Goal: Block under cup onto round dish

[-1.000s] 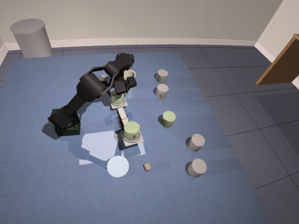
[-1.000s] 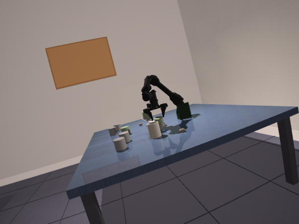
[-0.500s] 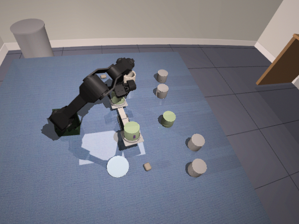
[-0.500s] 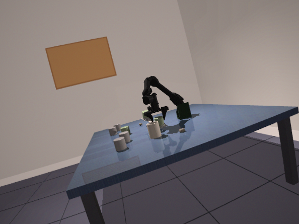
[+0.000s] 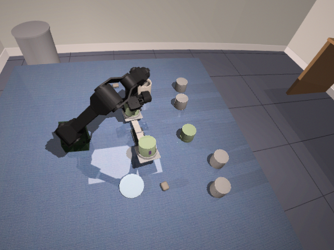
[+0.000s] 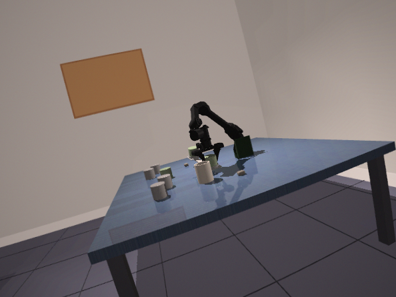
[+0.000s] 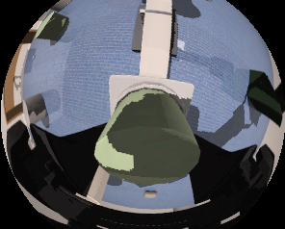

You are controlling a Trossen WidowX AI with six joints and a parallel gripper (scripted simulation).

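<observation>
My gripper tip is now 3 cm short of the balance beam, 13 cm to the left of it and 1 cm above it. Also, from my gripper tip: small balance: 4 cm ahead, 13 cm to the right, 2 cm below; pale green block: 1 cm below; beige cup: 7 cm ahead, 16 cm to the left.
</observation>
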